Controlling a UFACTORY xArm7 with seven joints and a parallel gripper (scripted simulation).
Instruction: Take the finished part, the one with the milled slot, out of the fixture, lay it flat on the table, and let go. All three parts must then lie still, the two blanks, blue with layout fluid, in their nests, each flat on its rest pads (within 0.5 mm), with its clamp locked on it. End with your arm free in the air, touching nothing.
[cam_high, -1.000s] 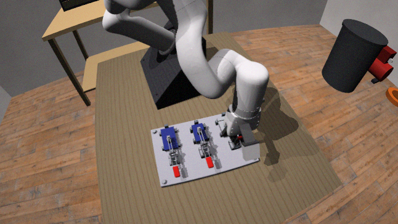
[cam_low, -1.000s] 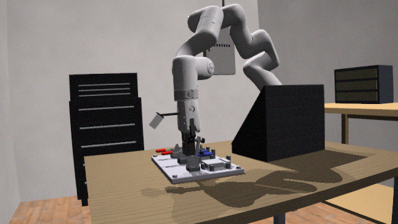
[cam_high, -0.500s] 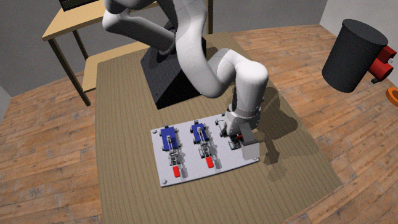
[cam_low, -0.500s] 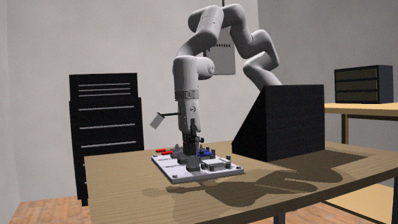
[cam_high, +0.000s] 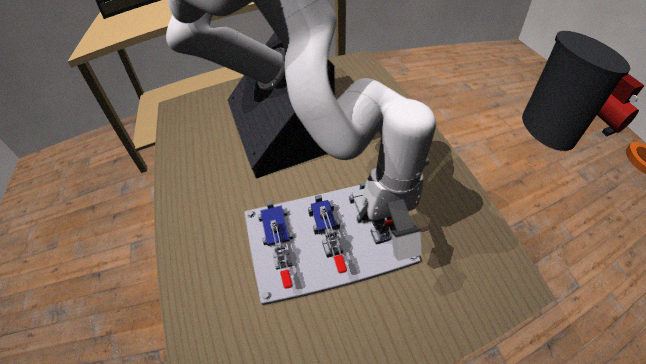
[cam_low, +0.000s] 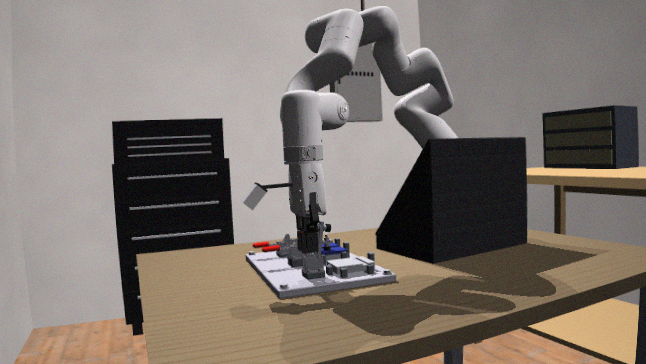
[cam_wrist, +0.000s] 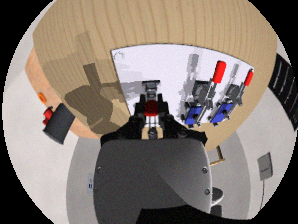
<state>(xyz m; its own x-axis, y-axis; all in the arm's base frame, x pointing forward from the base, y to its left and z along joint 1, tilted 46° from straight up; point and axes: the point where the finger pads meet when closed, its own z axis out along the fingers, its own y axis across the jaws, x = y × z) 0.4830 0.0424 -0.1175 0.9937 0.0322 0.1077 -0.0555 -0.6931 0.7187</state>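
The grey finished part is 100 mm behind my hand, 60 mm below it and 10 mm to the left of it. From my hand the other things lie so: grey fixture plate (110 mm to the right, 80 mm below, 50 mm behind).
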